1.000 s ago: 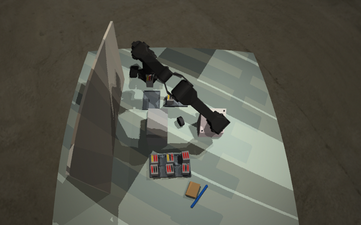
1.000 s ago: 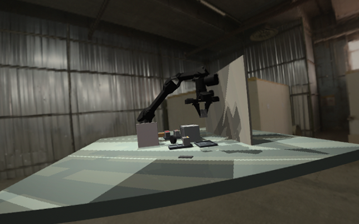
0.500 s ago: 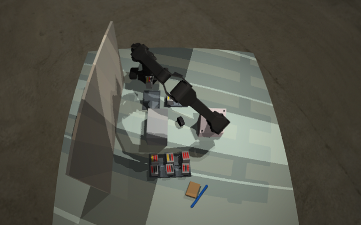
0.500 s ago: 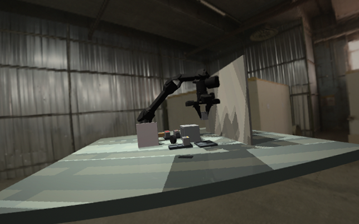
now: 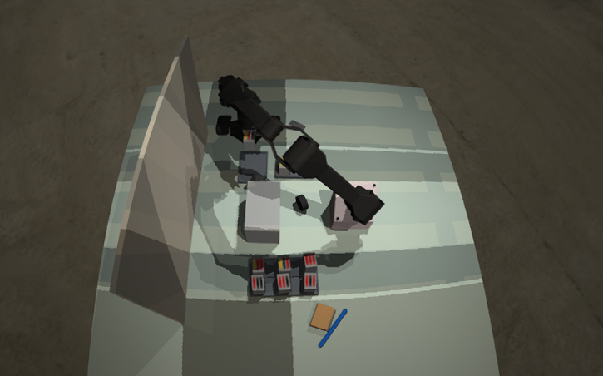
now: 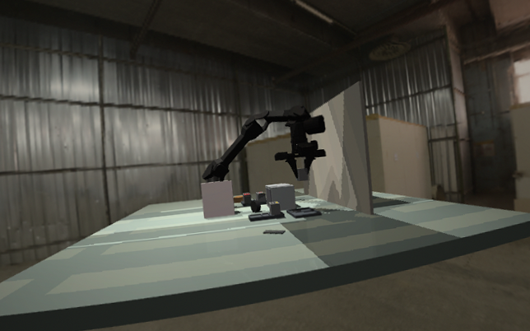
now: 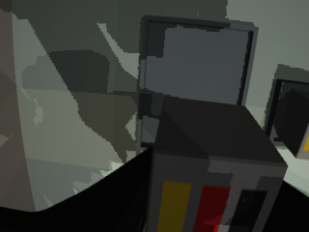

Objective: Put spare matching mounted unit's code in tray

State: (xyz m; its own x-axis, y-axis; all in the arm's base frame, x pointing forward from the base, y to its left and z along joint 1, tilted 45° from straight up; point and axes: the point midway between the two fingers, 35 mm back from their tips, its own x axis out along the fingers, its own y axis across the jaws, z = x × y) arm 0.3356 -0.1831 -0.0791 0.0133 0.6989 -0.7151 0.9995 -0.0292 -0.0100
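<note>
Right now my gripper tip is 1 cm to the right of the flat dark tray and 13 cm above it. Round my gripper tip: small dark flat piece (16 cm behind, 19 cm to the right, 14 cm below); dark panel (19 cm ahead, 19 cm to the left, 9 cm above); grey mounted unit (4 cm behind, 21 cm to the left, 9 cm below).
</note>
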